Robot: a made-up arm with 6 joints.
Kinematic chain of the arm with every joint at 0, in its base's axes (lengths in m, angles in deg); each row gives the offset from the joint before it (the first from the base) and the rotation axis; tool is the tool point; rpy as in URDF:
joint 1: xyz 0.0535 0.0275 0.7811 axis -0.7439 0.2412 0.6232
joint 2: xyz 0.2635 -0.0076 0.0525 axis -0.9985 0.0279 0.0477
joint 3: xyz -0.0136 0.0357 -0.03 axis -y
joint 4: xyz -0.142 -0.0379 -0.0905 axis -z
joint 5: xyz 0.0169 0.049 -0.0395 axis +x
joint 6: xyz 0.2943 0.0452 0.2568 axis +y
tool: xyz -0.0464 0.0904 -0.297 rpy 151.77 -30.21 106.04
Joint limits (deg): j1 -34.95..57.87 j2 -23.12..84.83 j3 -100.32..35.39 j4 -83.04..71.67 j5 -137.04..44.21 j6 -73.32..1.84
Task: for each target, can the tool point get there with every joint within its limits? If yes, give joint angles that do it. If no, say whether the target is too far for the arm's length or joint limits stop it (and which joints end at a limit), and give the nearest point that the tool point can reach.
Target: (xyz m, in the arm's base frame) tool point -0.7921 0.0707 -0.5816
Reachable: no: too far | nearest point -0.1882 0.1310 0.1584 | short by 0.957 m
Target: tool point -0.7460 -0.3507 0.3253
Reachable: no: joint limits stop it (at a limit: joint 1, joint 4, joint 6) | nearest point -0.2724 -0.1092 0.3536 | short by 0.532 m
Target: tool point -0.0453 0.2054 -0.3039
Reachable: no: joint limits stop it (at a limit: joint 1, joint 3, joint 6) | nearest point 0.0011 0.1667 0.0741 | short by 0.383 m
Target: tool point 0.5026 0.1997 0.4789
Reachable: yes | joints 23.17 23.42 21.03 -38.49 -114.81 -26.82
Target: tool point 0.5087 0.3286 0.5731
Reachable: yes | joints -12.52 -4.13 -20.23 -25.88 -72.53 -44.81
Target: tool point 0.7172 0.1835 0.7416
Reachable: yes | joints 47.53 50.41 -3.10 37.14 -3.47 -54.89
